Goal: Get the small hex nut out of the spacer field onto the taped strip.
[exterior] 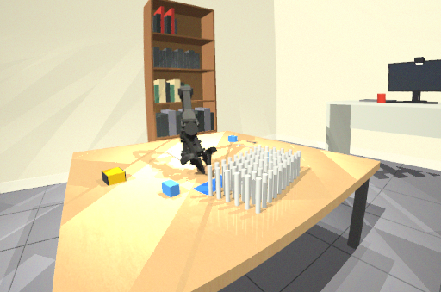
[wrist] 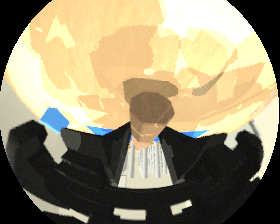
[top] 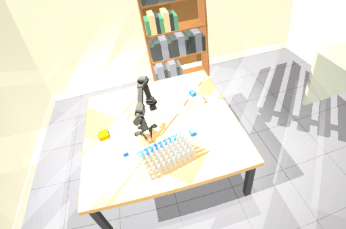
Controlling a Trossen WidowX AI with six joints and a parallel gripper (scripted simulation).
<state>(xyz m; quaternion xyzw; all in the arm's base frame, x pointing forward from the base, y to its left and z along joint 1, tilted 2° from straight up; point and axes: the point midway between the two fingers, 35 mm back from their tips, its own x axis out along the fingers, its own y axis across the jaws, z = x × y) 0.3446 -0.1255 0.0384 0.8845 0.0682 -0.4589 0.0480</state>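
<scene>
My gripper tip is now 10 cm short of the brown stick-like tool and 2 cm to the right of it. Round my gripper tip: blue taped strip: 8 cm ahead, 5 cm to the left, 1 cm below; thin grey tool: 20 cm behind, 49 cm to the left, 1 cm below.
</scene>
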